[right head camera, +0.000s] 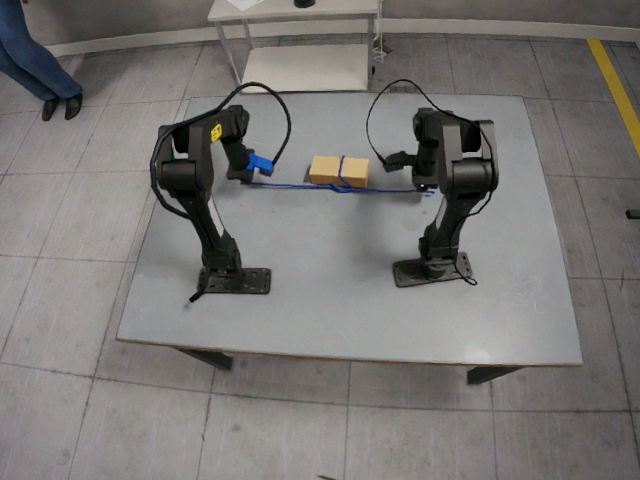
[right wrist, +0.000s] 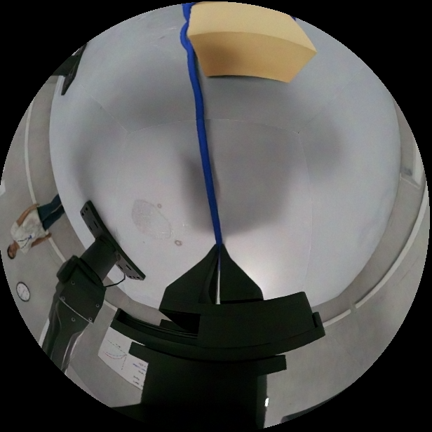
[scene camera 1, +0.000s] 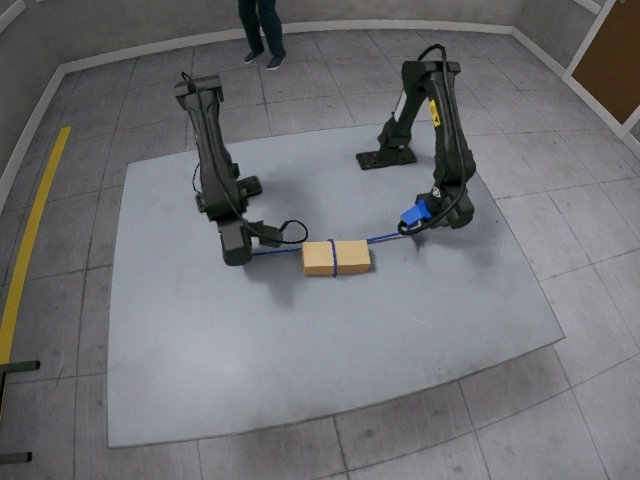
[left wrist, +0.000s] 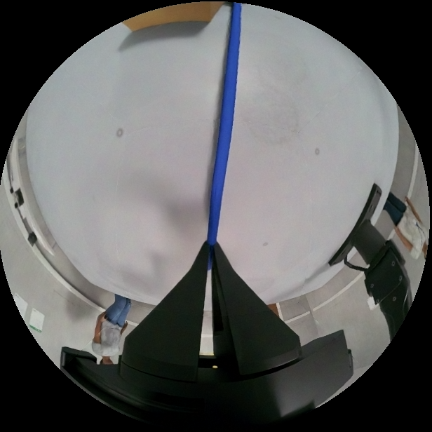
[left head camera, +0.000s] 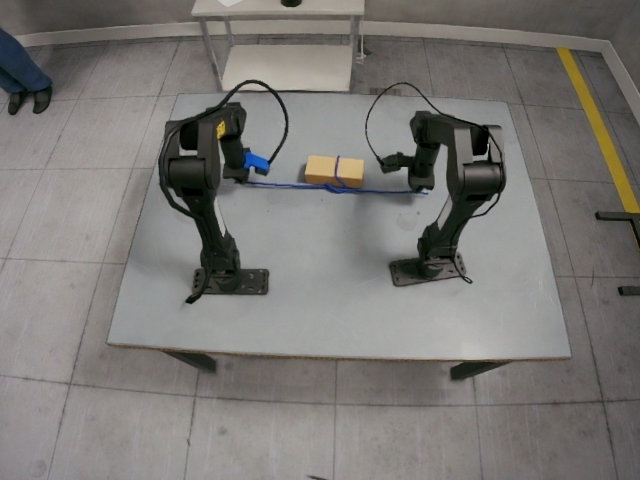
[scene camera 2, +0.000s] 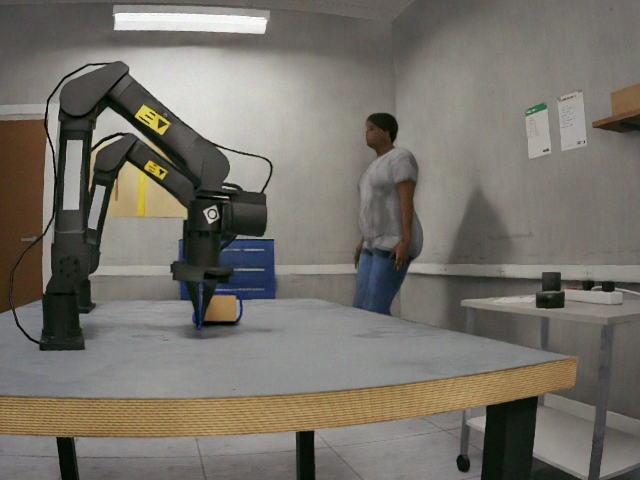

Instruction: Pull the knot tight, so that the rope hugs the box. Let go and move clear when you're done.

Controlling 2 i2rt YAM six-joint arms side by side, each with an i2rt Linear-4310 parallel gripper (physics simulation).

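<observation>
The tan box [left head camera: 317,167] [right head camera: 323,167] [scene camera 1: 317,258] [right wrist: 250,50] lies on the table with the blue rope [left head camera: 289,186] [right head camera: 294,186] [left wrist: 227,110] [right wrist: 202,135] looped across its middle. In scene camera 2 the loop stands slightly off the box's far side. A small knot [left head camera: 334,189] [right head camera: 339,189] sits beside the box's long side facing the arm bases. Both rope tails run nearly straight outward. My left gripper [left wrist: 210,246] is shut on the left-hand tail. My right gripper [right wrist: 219,247] [scene camera 2: 199,324] is shut on the right-hand tail, low over the table. Scene camera 1 hides the knot behind the box.
The grey table [left head camera: 320,310] carries both arm bases, the left one [left head camera: 253,281] and the right one [left head camera: 405,272]. A white cart [left head camera: 289,67] stands beyond the table's far edge. A person [scene camera 2: 387,201] stands beyond the table.
</observation>
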